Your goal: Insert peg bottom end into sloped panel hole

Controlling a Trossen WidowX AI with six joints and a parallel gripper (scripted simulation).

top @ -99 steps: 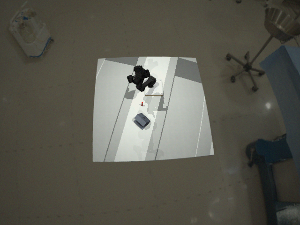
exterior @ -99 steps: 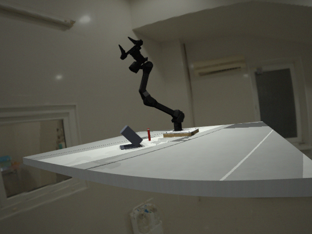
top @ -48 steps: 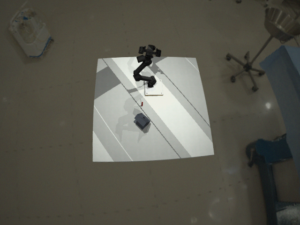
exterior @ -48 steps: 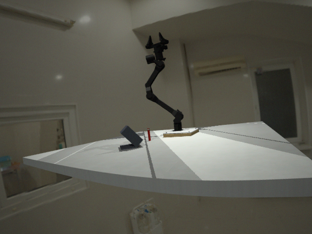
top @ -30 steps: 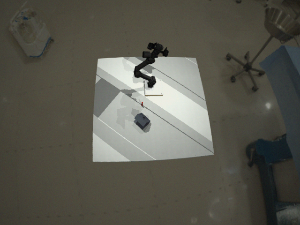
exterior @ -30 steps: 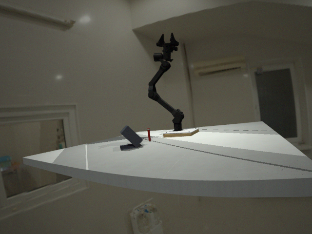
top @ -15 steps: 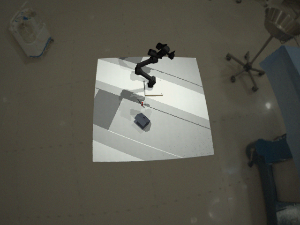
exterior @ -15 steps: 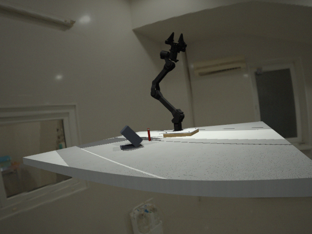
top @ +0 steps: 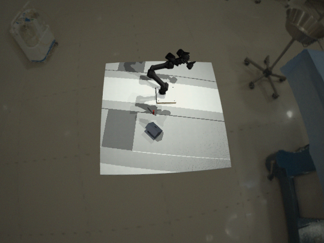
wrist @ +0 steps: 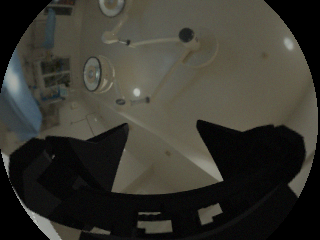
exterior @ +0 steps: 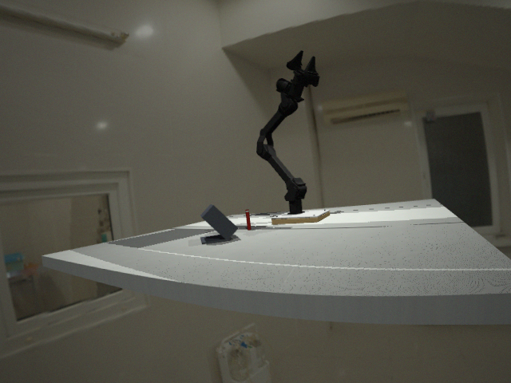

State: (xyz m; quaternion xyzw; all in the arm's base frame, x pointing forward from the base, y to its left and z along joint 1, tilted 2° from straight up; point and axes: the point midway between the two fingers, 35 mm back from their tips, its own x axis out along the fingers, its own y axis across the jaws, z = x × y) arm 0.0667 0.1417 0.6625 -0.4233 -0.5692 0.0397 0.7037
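My gripper tip is 16 cm short of the red peg, 29 cm to the left of it and 66 cm above it. From my gripper tip the other things lie so: sloped panel 34 cm ahead, 30 cm to the right, 65 cm below.
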